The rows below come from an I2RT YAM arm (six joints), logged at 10 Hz.
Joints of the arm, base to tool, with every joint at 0 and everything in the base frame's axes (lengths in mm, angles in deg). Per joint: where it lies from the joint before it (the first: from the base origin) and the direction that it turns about. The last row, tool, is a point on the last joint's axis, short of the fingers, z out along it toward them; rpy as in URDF.
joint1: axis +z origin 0 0 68
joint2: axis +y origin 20 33.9 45.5
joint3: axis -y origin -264 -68.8 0
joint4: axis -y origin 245 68.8 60
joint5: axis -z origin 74 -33.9 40.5
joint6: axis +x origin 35.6 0 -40.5
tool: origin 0 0 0 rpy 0 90 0
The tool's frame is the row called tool.
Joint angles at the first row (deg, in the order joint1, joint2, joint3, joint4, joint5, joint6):
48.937, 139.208, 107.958, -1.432, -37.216, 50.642
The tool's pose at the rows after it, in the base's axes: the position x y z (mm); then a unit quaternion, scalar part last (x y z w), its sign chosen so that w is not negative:
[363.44 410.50 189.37 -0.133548 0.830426 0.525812 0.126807]
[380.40 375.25 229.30 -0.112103 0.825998 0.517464 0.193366]
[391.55 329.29 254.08 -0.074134 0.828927 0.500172 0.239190]
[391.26 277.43 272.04 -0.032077 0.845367 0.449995 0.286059]
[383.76 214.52 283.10 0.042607 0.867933 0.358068 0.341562]
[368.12 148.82 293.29 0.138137 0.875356 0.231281 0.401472]
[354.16 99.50 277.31 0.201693 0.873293 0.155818 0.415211]
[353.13 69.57 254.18 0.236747 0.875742 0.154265 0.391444]
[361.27 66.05 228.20 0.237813 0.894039 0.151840 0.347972]
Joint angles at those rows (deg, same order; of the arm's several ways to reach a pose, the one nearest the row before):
46.338, 136.767, 110.959, -4.679, -35.138, 48.586
42.611, 130.575, 108.376, -5.015, -31.555, 46.720
38.146, 123.756, 102.551, -4.858, -28.744, 46.096
33.652, 115.753, 95.364, -7.638, -23.364, 43.463
28.146, 106.767, 87.038, -11.878, -13.198, 41.164
22.094, 97.743, 79.604, -16.663, 0.917, 39.550
16.367, 92.443, 71.136, -16.368, 6.987, 38.941
11.534, 92.100, 66.388, -14.639, 3.931, 39.970
10.484, 96.067, 66.241, -15.563, 1.268, 39.755

